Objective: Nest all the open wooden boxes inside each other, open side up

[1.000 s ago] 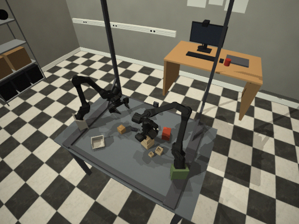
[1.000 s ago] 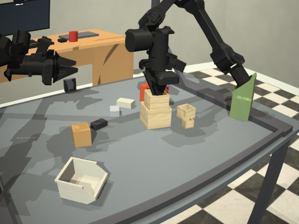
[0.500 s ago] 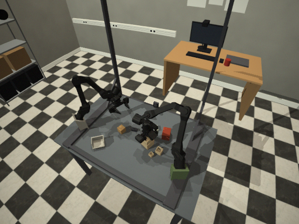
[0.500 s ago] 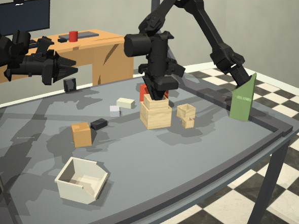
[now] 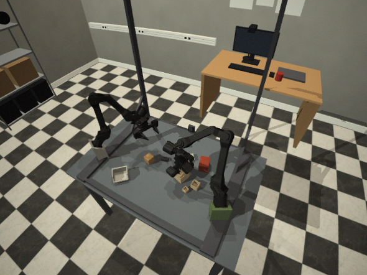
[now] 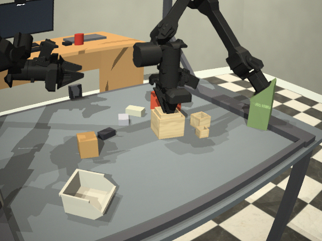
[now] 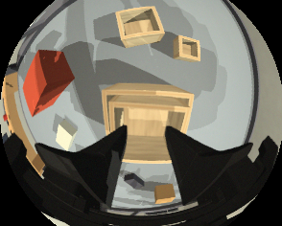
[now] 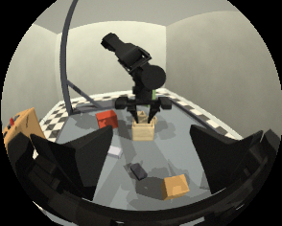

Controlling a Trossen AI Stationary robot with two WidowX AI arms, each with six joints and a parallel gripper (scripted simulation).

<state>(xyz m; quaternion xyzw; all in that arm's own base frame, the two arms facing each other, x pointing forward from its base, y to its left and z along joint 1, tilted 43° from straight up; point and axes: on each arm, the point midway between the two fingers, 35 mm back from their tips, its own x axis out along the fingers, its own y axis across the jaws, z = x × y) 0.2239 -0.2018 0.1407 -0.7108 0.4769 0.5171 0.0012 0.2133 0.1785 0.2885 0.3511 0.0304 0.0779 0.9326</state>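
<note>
My right hand is 7 cm short of the orange cube, 1 cm to the right of it and 19 cm above it. Round my right hand: black block: 1 cm ahead, 10 cm to the left, 20 cm below; then grey piece: 4 cm behind, 19 cm to the left, 20 cm below; then cream block: 8 cm behind, 26 cm to the left, 20 cm below.
</note>
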